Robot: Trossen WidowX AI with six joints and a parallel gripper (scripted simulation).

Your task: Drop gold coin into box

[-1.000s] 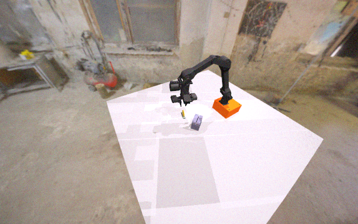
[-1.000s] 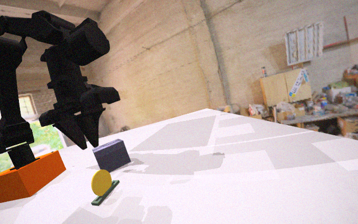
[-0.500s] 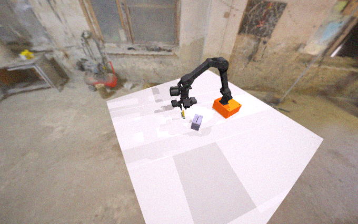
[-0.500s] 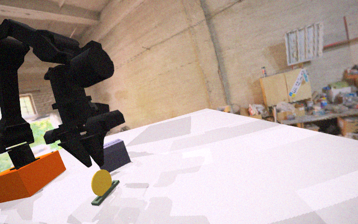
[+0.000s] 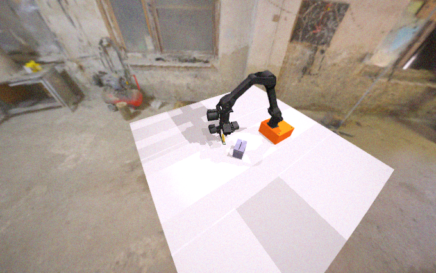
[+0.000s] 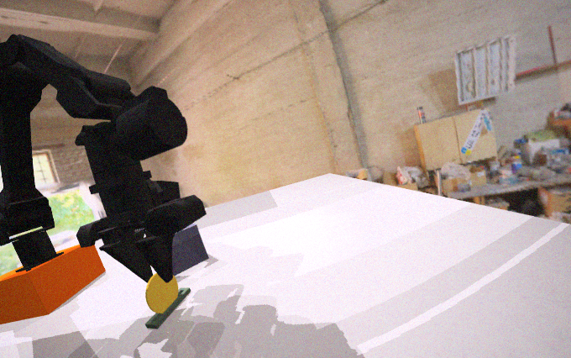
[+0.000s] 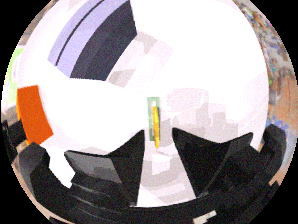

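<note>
Now: the gold coin 20 mm below my gripper tip.
</note>
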